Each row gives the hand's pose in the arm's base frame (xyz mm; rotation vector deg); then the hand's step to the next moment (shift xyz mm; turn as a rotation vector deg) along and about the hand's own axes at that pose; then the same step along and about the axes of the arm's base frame.
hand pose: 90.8 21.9 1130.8 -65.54 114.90 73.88
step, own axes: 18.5 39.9 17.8 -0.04 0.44 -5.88
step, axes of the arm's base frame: -44.2 17.0 -2.2 -0.15 -5.19 2.79
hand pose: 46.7 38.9 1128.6 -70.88 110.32 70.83
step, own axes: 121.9 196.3 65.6 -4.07 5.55 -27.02
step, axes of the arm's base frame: -232.2 40.5 -46.1 -2.15 -21.71 17.36
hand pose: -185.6 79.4 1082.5 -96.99 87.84 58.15
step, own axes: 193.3 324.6 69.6 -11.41 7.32 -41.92
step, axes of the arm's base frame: -325.8 -78.1 -188.0 -2.19 -30.96 31.27
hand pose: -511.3 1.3 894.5 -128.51 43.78 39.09
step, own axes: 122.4 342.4 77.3 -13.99 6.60 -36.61
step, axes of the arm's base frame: -165.9 -193.1 -270.9 -4.84 -25.84 29.81
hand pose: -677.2 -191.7 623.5 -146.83 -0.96 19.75
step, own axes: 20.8 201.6 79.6 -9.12 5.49 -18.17
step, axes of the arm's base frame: -11.4 -128.0 -175.8 -4.64 -14.89 14.16
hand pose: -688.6 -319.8 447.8 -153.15 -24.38 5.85
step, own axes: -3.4 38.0 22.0 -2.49 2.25 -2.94
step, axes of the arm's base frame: 4.4 -24.9 -36.1 -1.33 -3.90 1.72
